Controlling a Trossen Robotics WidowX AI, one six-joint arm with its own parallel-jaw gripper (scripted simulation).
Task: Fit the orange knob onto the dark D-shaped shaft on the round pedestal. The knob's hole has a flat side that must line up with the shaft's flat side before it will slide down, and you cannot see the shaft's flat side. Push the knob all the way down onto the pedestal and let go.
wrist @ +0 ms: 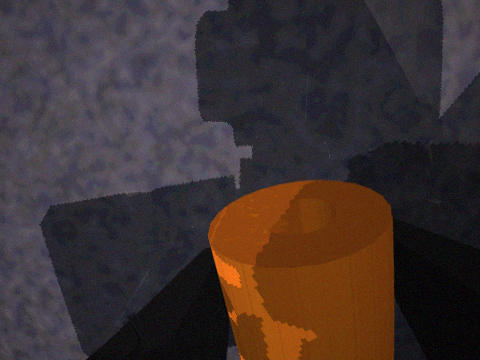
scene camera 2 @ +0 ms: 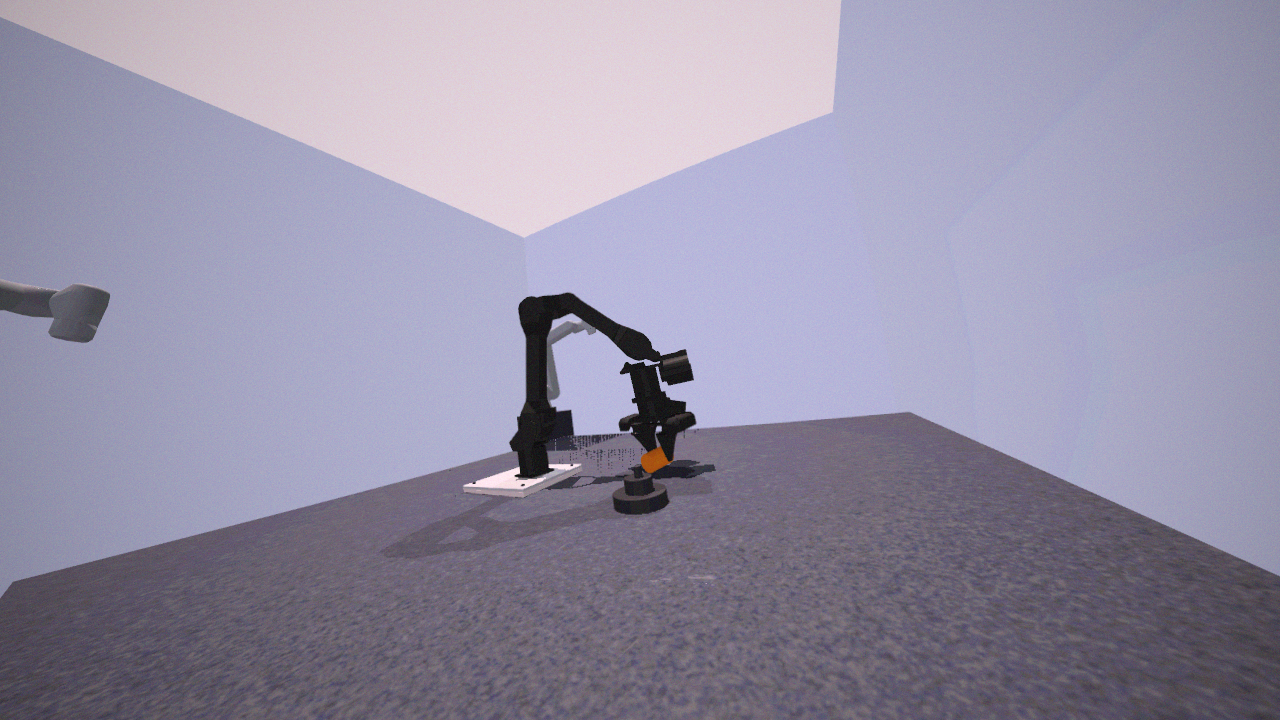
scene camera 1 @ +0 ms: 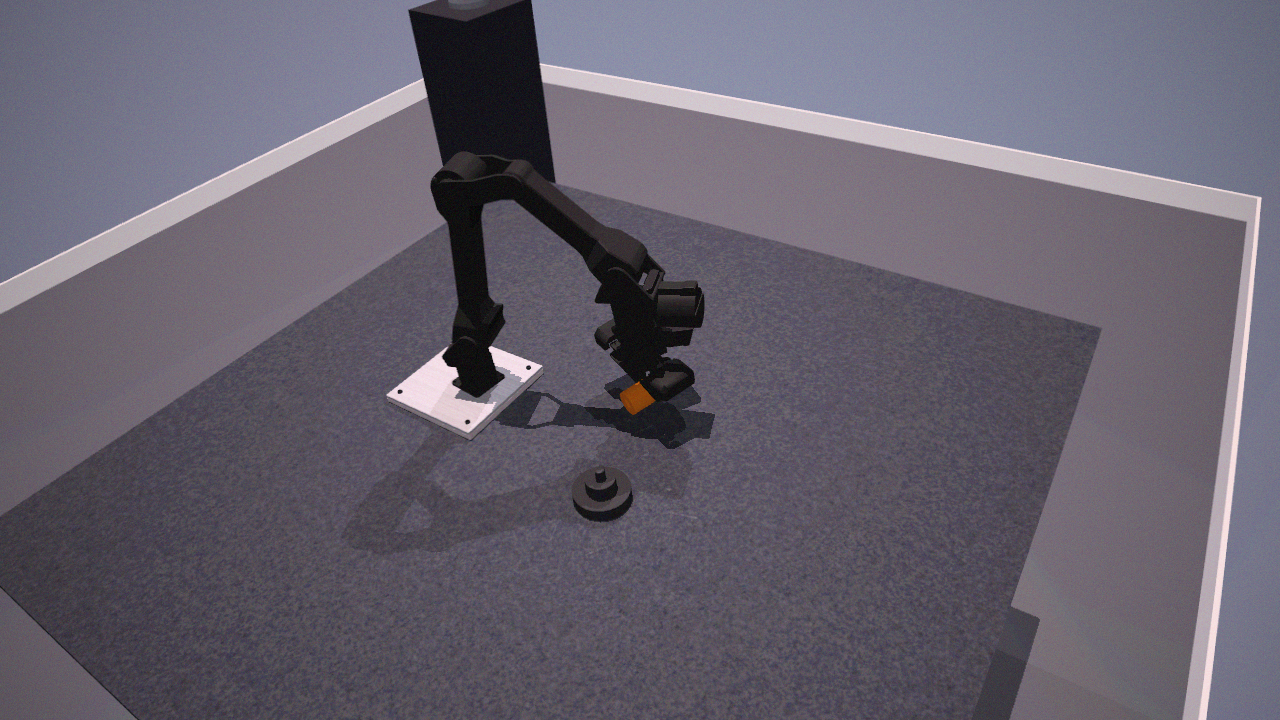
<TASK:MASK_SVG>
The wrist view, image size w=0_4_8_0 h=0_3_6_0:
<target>gripper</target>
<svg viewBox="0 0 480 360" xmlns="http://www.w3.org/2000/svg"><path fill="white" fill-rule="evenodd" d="M211 248L203 249L200 255L196 256L175 279L165 284L163 289L152 300L149 300L143 309L132 317L128 324L125 324L119 332L115 333L93 355L91 353L87 360L227 360L229 344L227 308L225 308L223 293L221 293L219 277L217 277ZM392 217L393 273L395 273L393 296L395 296L397 304L400 305L400 311L405 316L409 327L412 328L411 331L416 336L416 341L419 341L420 348L423 349L425 357L427 357L427 360L480 360L480 249L460 243L459 240L448 239L448 237L439 235L439 233L425 231L423 228L415 227L415 225Z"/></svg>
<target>orange knob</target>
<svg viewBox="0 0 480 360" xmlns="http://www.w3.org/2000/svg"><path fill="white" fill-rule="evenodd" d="M217 213L215 219L209 224L207 236L240 360L395 360L395 352L393 352L393 341L395 341L395 327L393 327L393 319L395 319L395 300L393 300L393 289L395 289L395 273L393 273L393 219L391 205L385 201L383 195L372 191L371 188L364 187L364 185L348 183L348 181L300 180L292 181L292 183L272 185L272 187L261 188L259 191L248 193L248 195L241 196L240 199L232 201L232 203L229 203L227 207Z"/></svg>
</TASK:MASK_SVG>
